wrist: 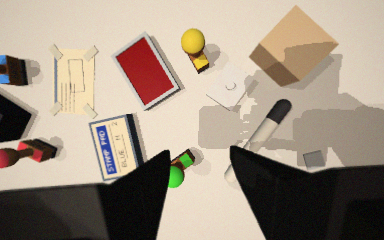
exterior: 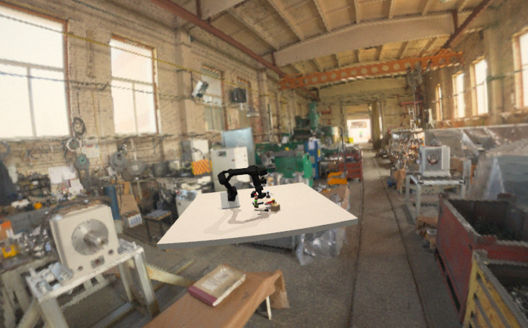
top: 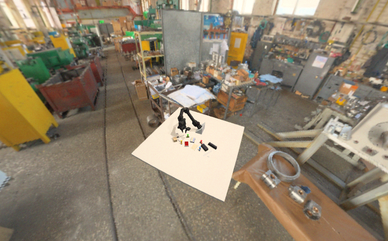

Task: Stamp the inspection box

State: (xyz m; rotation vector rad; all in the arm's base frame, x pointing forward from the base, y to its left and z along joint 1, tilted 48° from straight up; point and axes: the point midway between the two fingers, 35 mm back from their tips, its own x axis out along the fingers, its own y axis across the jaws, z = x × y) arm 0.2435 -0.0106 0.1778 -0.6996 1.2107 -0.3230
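The green-knobbed stamp is 10 cm below my gripper tip, 5 cm behind it and 3 cm to the left of it. From my gripper tip the other things lie so: yellow-knobbed stamp (10 cm below, 10 cm ahead, 2 cm to the left); marker pen (11 cm below, 8 cm to the right, 1 cm ahead); grey block (10 cm below, 6 cm ahead, 3 cm to the right).
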